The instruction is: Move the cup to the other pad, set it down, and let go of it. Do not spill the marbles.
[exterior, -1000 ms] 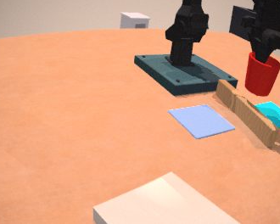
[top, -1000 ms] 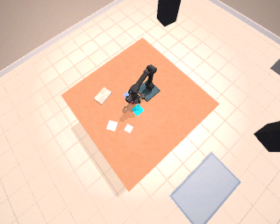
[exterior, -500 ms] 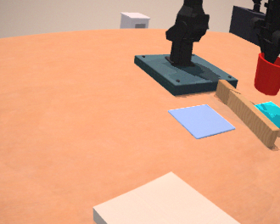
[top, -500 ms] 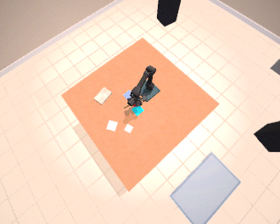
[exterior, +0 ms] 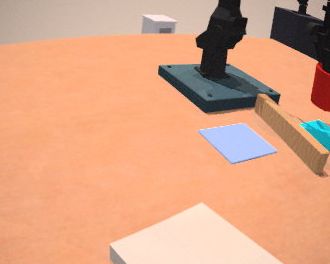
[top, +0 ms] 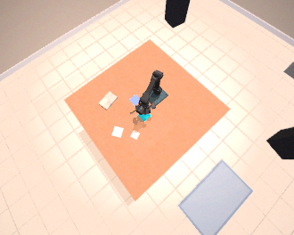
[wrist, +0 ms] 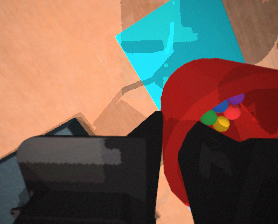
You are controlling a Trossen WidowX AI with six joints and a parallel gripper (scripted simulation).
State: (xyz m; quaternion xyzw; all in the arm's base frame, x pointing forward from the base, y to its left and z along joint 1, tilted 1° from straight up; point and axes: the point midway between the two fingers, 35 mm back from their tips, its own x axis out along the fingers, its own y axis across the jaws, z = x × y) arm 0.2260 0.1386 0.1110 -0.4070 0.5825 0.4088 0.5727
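Now: gripper tip 30 mm short of the yellow marble, 30 mm to the left of it and 20 mm above it. Also, from my gripper tip: cyan pad: 30 mm ahead, 10 mm to the left, 110 mm below; then wooden bar: 30 mm ahead, 90 mm to the right, 90 mm below; then red cup: 30 mm ahead, 10 mm to the right.
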